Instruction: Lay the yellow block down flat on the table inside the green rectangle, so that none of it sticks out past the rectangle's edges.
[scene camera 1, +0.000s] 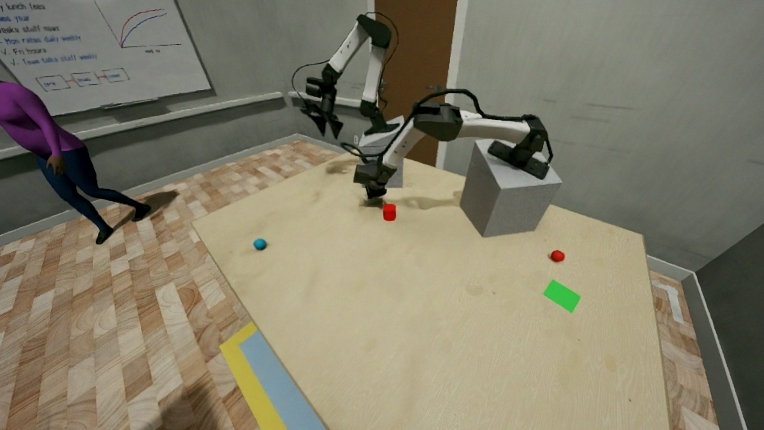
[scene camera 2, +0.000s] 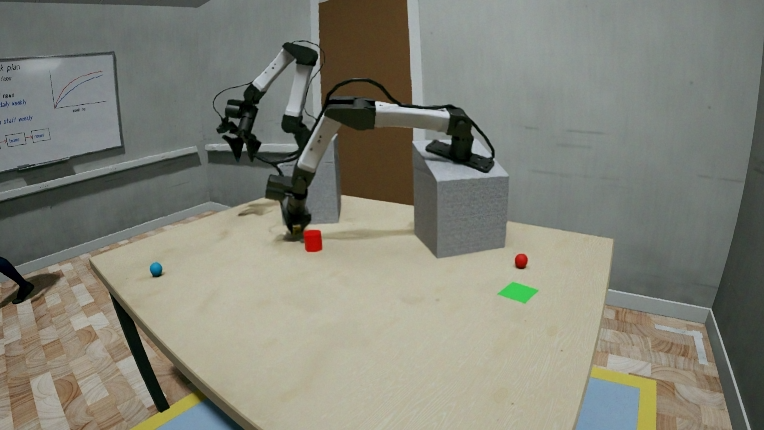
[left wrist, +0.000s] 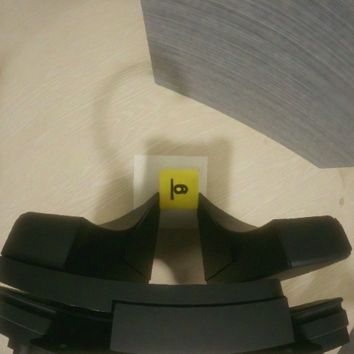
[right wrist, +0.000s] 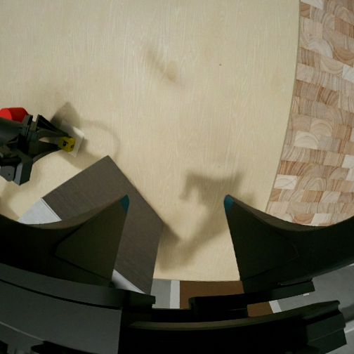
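Seen in the pictures: left gripper, between the fingertips: (scene camera 1: 373, 197) (scene camera 2: 296, 232); right gripper, between the fingertips: (scene camera 1: 329, 137) (scene camera 2: 244, 161); left arm's base, origin of its link: (scene camera 1: 516, 159) (scene camera 2: 459, 157); right arm's base, origin of its link: (scene camera 1: 381, 130).
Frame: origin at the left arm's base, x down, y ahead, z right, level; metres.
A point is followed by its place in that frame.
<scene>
The yellow block (scene camera 2: 296, 229) @[x 0.237, y 0.209, z 0.481 m] (left wrist: 179, 189) (right wrist: 66, 144) shows its face with a black underlined digit in the left wrist view. My left gripper (scene camera 2: 295, 230) @[x 0.249, y 0.205, z 0.488 m] (left wrist: 178, 194) is shut on it, a fingertip at each side. The block is over a pale square (left wrist: 146, 172) (right wrist: 78, 134); whether it touches the square I cannot tell. In scene camera 1 the block is hidden at the left gripper (scene camera 1: 375, 194) @[x 0.249, y 0.205, z 0.488 m]. The green rectangle (scene camera 1: 561, 295) @[x 0.254, y 0.238, z -0.269 m] (scene camera 2: 518, 292) @[x 0.254, y 0.238, z -0.270 m] lies on the table at the right, far from the block. My right gripper (scene camera 1: 330, 133) @[x 0.023, y 0.202, z 0.762 m] (scene camera 2: 244, 158) @[x 0.023, y 0.202, z 0.762 m] (right wrist: 176, 197) is open and empty, high at the back left.
A red cylinder (scene camera 1: 389, 212) @[x 0.209, y 0.289, z 0.326 m] (scene camera 2: 312, 240) @[x 0.218, y 0.288, z 0.324 m] (right wrist: 13, 114) stands close beside the left gripper. A red ball (scene camera 1: 557, 255) @[x 0.223, y 0.113, z -0.229 m] (scene camera 2: 521, 260) @[x 0.228, y 0.115, z -0.238 m] lies behind the green rectangle, and a blue ball (scene camera 1: 259, 244) @[x 0.223, y 0.703, z 0.586 m] (scene camera 2: 156, 269) @[x 0.228, y 0.704, z 0.584 m] at the left. Grey pedestals (scene camera 1: 507, 197) @[x 0.077, y 0.124, z -0.028 m] (scene camera 2: 470, 213) @[x 0.137, y 0.078, z -0.068 m] carry the arms.
</scene>
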